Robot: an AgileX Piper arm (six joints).
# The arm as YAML. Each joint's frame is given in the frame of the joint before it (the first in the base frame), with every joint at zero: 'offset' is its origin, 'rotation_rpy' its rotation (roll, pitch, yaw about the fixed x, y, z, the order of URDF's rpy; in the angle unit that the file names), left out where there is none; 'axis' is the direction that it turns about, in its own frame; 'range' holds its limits. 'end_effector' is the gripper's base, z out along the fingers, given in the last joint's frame.
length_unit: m
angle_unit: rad
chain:
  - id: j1
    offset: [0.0, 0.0, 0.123]
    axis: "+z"
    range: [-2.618, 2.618]
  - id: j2
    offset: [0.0, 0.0, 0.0]
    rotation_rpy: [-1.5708, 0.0, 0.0]
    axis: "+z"
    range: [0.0, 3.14]
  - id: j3
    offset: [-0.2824, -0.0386, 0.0]
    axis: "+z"
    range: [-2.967, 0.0]
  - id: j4
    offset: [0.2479, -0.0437, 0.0]
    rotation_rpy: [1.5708, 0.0, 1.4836]
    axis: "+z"
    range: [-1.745, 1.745]
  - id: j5
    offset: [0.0, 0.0, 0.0]
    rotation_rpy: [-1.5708, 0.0, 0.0]
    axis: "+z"
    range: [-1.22, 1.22]
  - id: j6
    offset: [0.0, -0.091, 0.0]
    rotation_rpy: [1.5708, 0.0, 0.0]
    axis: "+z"
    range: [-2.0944, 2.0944]
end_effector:
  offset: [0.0, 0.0, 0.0]
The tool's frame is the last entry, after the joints.
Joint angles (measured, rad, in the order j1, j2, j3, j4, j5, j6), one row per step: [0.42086 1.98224 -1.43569 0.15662 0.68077 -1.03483]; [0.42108 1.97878 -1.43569 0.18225 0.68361 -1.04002]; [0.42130 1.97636 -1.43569 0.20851 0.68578 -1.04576]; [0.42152 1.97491 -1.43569 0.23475 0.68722 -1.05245]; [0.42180 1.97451 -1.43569 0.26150 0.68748 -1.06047]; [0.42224 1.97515 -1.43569 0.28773 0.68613 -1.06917]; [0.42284 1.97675 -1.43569 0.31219 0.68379 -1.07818]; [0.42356 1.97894 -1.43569 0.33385 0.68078 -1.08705]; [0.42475 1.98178 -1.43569 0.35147 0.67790 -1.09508]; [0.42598 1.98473 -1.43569 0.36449 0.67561 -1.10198]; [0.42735 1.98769 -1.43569 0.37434 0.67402 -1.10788]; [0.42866 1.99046 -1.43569 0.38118 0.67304 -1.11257]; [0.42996 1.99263 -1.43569 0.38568 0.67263 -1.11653]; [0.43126 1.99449 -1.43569 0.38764 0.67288 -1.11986]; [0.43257 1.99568 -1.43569 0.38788 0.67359 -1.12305]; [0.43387 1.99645 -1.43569 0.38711 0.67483 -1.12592]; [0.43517 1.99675 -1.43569 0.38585 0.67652 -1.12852]
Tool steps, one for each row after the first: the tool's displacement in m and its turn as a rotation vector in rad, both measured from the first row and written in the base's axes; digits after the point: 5 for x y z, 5 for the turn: [-0.00098 0.00129 0.00157 0.01968 0.00748 -0.00600]; [-0.00184 0.00266 0.00278 0.03956 0.01530 -0.01179]; [-0.00257 0.00408 0.00363 0.05902 0.02297 -0.01678]; [-0.00313 0.00560 0.00413 0.07844 0.03020 -0.02096]; [-0.00349 0.00721 0.00428 0.09729 0.03636 -0.02455]; [-0.00369 0.00882 0.00406 0.11446 0.04162 -0.02727]; [-0.00375 0.01034 0.00360 0.12929 0.04572 -0.02906]; [-0.00381 0.01184 0.00280 0.14071 0.04932 -0.02946]; [-0.00384 0.01309 0.00187 0.14849 0.05226 -0.02872]; [-0.00391 0.01422 0.00085 0.15379 0.05506 -0.02719]; [-0.00400 0.01516 -0.00016 0.15692 0.05758 -0.02530]; [-0.00414 0.01595 -0.00099 0.15848 0.05951 -0.02282]; [-0.00433 0.01659 -0.00175 0.15813 0.06110 -0.01955]; [-0.00458 0.01713 -0.00227 0.15658 0.06198 -0.01544]; [-0.00488 0.01759 -0.00265 0.15436 0.06272 -0.01098]; [-0.00525 0.01800 -0.00286 0.15192 0.06339 -0.00638]
